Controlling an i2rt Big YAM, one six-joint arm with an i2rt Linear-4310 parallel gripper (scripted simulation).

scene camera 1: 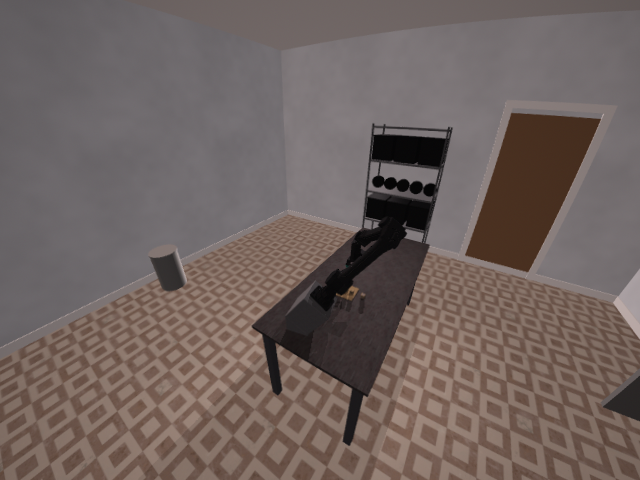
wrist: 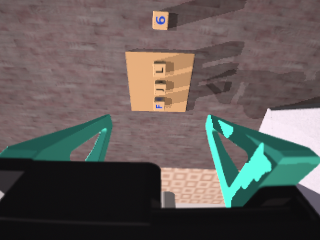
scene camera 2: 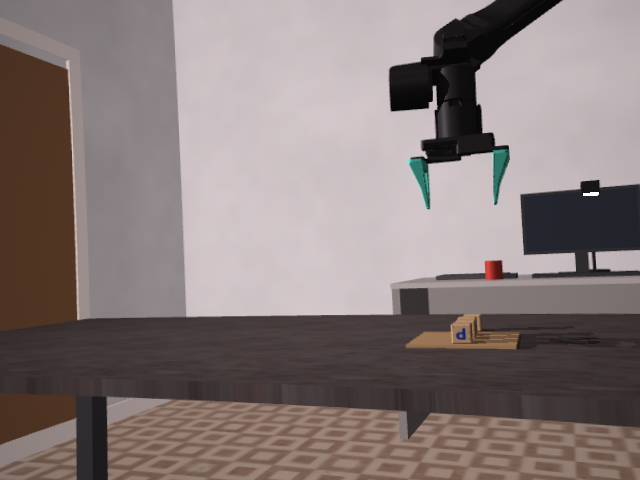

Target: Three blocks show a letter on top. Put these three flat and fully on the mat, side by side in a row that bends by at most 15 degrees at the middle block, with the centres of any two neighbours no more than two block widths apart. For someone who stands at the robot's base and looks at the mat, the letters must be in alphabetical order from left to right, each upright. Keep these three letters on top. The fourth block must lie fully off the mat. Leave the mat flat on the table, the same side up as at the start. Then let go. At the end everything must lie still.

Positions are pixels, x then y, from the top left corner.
Scene:
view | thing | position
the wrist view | my gripper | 159,119
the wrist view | mat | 179,66
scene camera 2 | my gripper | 461,206
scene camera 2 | mat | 485,340

